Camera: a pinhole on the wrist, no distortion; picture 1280 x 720 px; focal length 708.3 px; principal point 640.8 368.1 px. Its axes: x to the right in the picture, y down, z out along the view. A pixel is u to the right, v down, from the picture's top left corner.
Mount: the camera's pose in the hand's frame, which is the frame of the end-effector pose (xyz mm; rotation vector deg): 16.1 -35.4 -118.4 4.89 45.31 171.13
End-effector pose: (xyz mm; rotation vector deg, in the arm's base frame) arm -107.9 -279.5 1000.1 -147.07 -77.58 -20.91
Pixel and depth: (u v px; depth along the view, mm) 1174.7 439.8 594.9
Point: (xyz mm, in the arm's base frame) -76.6 -579.4 436.7
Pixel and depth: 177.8 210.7 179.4
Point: 40.0 -206.4 1028.3
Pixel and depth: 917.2 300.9 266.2
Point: -30.2 -370.2 870.5
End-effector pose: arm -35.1 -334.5 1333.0 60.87 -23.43 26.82
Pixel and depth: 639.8 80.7 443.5
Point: -194.8 -346.8 1684.6
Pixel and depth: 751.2 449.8 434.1
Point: -158.9 -538.5 1544.5
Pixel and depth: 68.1 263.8 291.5
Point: 109.0 -329.0 1617.6
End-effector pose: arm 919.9 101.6 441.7 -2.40 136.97 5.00
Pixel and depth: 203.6 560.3 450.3
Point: 901.6 186.7 -7.2
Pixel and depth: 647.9 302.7 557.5
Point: 1099.1 410.4 174.4
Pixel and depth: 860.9 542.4 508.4
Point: 1261.2 247.7 238.6
